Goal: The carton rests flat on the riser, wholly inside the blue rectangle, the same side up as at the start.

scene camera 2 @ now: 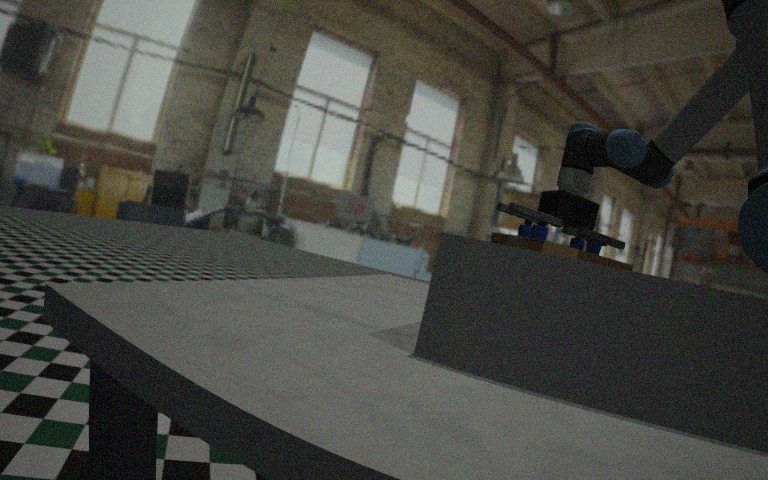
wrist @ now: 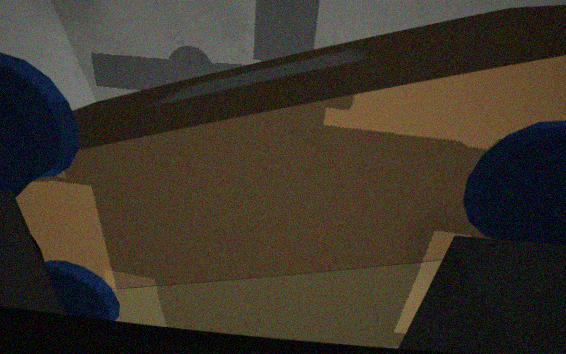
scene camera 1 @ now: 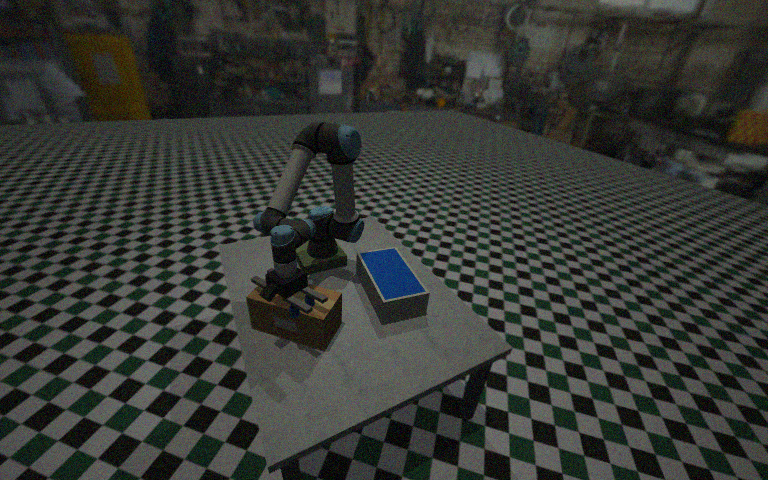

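Pixels of known places: hand at its tool point: [wrist: 259, 238]; arm's base at its link origin: [scene camera 1: 322, 250].
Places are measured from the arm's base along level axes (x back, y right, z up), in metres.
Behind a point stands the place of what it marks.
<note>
The brown carton [scene camera 1: 286, 320] {x -0.399, y 0.360, z 0.045 m} [wrist: 275, 190] {x -0.369, y 0.353, z 0.101 m} is to the left of the grey riser [scene camera 1: 399, 307] {x -0.551, y -0.044, z 0.020 m} [scene camera 2: 554, 320] {x -0.473, y -0.203, z 0.010 m}, apart from it. It seems to hang a little above the table [scene camera 1: 374, 371] {x -0.691, y 0.176, z -0.056 m} [scene camera 2: 271, 350] {x -0.689, y -0.266, z -0.056 m}, with a shadow under it. My suction gripper [scene camera 1: 289, 294] {x -0.367, y 0.330, z 0.095 m} [scene camera 2: 560, 232] sits on the carton's top face and holds it. In the wrist view the blue cups [wrist: 493, 186] press on the cardboard. The blue rectangle [scene camera 1: 389, 273] {x -0.398, y -0.110, z 0.064 m} on the riser's top is bare.
The arm's base [scene camera 1: 322, 258] {x -0.067, y 0.037, z 0.003 m} stands on the table just behind the carton and left of the riser. The table's edge [scene camera 1: 384, 413] {x -0.823, y 0.232, z -0.072 m} lies in front. Checkered floor surrounds the table.
</note>
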